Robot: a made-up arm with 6 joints.
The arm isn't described. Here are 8 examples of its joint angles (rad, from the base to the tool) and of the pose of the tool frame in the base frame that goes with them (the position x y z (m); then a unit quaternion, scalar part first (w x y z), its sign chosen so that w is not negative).
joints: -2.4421 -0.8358 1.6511 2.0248 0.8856 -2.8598
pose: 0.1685 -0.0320 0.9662 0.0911 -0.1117 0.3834 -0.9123
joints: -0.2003 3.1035 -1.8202 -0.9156 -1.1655 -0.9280
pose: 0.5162 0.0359 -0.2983 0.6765 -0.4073 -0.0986 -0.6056
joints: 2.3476 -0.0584 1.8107 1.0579 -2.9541 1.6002
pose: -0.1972 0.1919 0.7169 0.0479 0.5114 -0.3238 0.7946
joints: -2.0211 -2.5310 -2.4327 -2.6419 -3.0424 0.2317
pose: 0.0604 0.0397 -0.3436 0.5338 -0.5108 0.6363 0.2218
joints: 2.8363 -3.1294 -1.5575 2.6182 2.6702 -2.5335
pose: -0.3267 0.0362 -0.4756 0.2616 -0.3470 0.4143 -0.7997
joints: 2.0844 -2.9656 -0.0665 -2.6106 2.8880 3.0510
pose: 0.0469 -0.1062 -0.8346 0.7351 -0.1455 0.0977 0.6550
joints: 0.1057 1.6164 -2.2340 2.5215 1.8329 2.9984
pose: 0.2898 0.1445 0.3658 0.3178 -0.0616 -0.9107 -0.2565
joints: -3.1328 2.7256 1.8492 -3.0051 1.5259 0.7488
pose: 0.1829 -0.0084 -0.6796 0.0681 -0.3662 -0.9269 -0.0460
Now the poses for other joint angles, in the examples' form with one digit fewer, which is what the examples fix.
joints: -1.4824 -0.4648 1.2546 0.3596 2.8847 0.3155
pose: 0.040 0.042 0.892 0.167 -0.646 -0.712 -0.217
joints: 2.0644 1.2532 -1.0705 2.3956 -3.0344 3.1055
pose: -0.339 0.589 0.625 0.026 -0.628 0.776 -0.058
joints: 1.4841 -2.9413 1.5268 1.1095 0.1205 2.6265
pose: -0.109 -0.720 -0.410 0.651 0.585 0.233 -0.424
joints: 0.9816 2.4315 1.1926 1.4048 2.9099 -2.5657
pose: 0.096 0.258 -0.648 0.101 -0.048 -0.240 -0.964
